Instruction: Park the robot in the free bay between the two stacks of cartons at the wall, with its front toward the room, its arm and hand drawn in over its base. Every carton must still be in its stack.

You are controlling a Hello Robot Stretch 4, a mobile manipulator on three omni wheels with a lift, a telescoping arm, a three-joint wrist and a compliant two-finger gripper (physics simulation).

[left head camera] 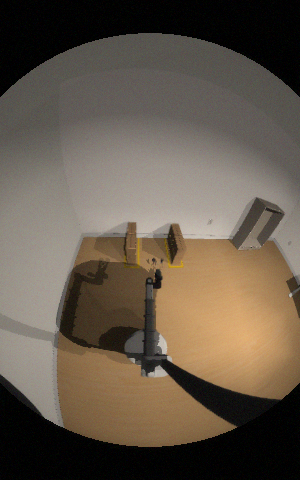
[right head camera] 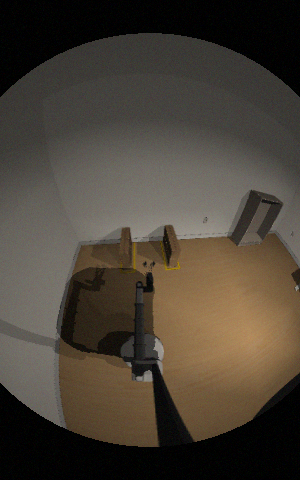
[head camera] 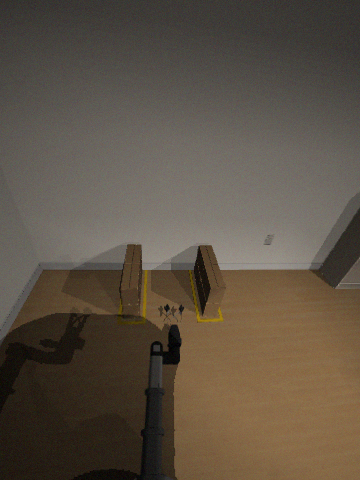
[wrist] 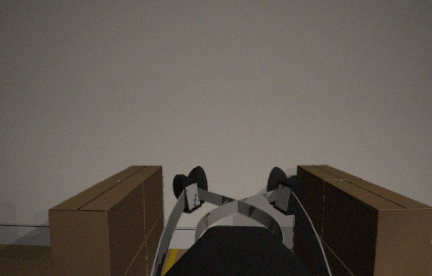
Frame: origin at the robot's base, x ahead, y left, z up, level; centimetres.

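Seen in the pictures: gripper, fingertip midpoint: (left head camera: 157, 257) (right head camera: 149, 261) (head camera: 174, 304) (wrist: 236, 181).
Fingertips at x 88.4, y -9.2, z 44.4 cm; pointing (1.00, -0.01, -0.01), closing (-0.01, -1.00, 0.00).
Observation:
Pixels of each thing's middle, then the offset from my fingertips to it. "*": a spot on its surface instead.
- Yellow floor tape, body centre: (head camera: 134, 293) (left head camera: 131, 250) (right head camera: 127, 255) dx +44.7, dy +31.8, dz -47.1 cm
- more yellow tape, surface spot: (head camera: 210, 319) * dx +20.4, dy -33.9, dz -46.8 cm
- grey open cabinet, surface spot: (right head camera: 244, 220) * dx +70.5, dy -170.0, dz +3.8 cm
The left carton stack (head camera: 131, 275) (left head camera: 131, 245) (right head camera: 126, 247) (wrist: 80, 240) and the right carton stack (head camera: 211, 275) (left head camera: 176, 242) (right head camera: 172, 245) (wrist: 405, 240) stand upright at the wall, with the bay (head camera: 167, 287) between them. My round base (left head camera: 132, 345) (right head camera: 127, 350) is on the floor well out from the bay. My arm (head camera: 152, 410) (left head camera: 150, 320) (right head camera: 140, 320) reaches far out toward the wall. My gripper (head camera: 174, 310) (left head camera: 157, 261) (right head camera: 149, 264) (wrist: 236, 181) is open and empty, near the bay's mouth, between the stacks' front ends in the head view. The wrist view hides the stacks' lower parts.
Yellow floor tape (head camera: 145, 295) (wrist: 171, 261) edges the left stack; more yellow tape (head camera: 210, 319) edges the right one. A grey open cabinet (left head camera: 246, 230) (right head camera: 244, 220) stands farther right at the wall. A side wall (head camera: 12, 250) is on the left.

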